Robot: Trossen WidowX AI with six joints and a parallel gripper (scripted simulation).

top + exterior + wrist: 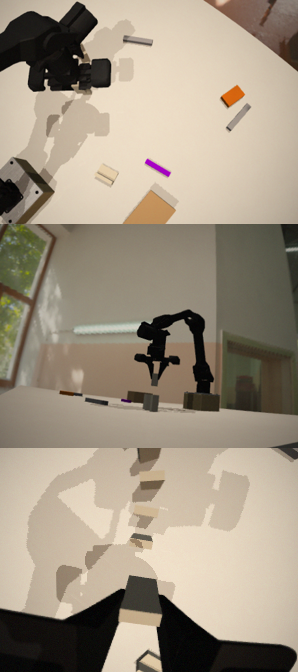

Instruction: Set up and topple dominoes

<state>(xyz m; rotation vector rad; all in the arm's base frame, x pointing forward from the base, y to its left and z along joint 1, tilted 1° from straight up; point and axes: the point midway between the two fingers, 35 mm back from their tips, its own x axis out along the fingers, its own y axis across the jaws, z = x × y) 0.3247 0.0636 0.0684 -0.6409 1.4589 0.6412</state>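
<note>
My gripper tip is now 10 mm short of the purple bar, 270 mm to the left of it and 110 mm above it. Also, from my gripper tip: orange block: 310 mm ahead, 290 mm to the right, 110 mm below; box: 100 mm behind, 350 mm to the right, 80 mm below.
</note>
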